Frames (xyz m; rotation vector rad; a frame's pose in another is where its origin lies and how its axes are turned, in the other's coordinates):
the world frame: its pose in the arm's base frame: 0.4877 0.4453 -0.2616 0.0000 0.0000 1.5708
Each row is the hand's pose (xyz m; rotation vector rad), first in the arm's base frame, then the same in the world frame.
Working: the arm's base frame: its pose in the world frame: -0.4453 0.4877 0.2616 0.0000 0.0000 -1.5708

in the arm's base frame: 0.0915 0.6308 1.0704 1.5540 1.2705 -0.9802
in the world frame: 0.1855 0.3962 1.3320 2.4755 -0.2485 -1.8143
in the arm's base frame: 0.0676 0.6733 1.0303 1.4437 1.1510 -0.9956
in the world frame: 0.2280 0.4201 1.2919 2.2928 -0.2586 -1.9458
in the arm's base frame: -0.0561 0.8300 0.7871 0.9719 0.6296 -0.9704
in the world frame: 0.3847 0.5438 1.0487 1.4339 -0.3065 -2.3052
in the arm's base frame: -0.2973 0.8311 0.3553 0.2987 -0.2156 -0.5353
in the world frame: 0.3858 0.7850 0.6169 0.0703 -0.4351 -2.0847
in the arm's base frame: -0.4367 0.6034 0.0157 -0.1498 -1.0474 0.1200
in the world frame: 0.1581 0.9244 0.2773 -0.9169 -0.6875 -1.2923
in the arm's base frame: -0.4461 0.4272 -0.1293 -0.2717 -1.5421 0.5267
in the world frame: -0.0181 0.9338 0.1323 -1.2993 -0.9101 -0.7137
